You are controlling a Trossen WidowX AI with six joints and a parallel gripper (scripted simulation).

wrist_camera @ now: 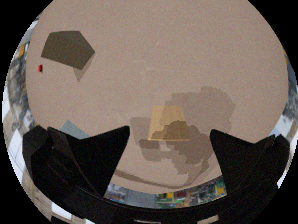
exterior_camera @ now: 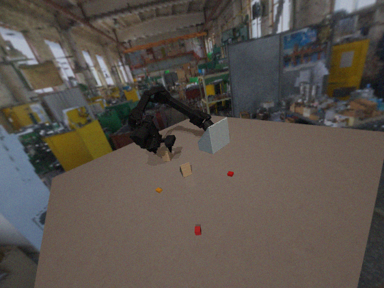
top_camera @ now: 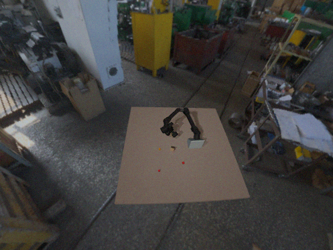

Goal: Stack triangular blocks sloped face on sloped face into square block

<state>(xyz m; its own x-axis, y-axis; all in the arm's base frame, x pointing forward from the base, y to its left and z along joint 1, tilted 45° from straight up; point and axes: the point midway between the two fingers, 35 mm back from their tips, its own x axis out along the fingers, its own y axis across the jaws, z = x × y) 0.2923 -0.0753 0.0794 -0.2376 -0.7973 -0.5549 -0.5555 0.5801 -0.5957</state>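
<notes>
The tan wooden block lies 2 cm behind my gripper tip, 1 cm to the right of it and 4 cm below it. Round my gripper tip: orange piece (16 cm ahead, 18 cm to the left, 5 cm below).
</notes>
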